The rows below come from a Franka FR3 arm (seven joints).
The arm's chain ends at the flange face. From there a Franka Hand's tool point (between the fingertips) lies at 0.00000 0.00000 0.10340 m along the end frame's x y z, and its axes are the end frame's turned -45 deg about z.
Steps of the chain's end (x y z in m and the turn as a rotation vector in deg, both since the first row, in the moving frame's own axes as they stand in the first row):
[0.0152, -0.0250, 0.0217, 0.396, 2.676, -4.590]
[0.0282, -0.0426, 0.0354, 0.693, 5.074, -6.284]
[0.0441, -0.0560, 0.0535, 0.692, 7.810, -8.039]
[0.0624, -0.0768, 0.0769, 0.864, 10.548, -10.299]
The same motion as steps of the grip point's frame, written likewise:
[0.0325, -0.0042, 0.0216, -1.612, 2.172, -4.590]
[0.0577, -0.0050, 0.0350, -3.098, 4.078, -6.284]
[0.0822, -0.0001, 0.0525, -5.033, 6.012, -8.039]
[0.1139, 0.0007, 0.0751, -6.848, 8.070, -10.299]

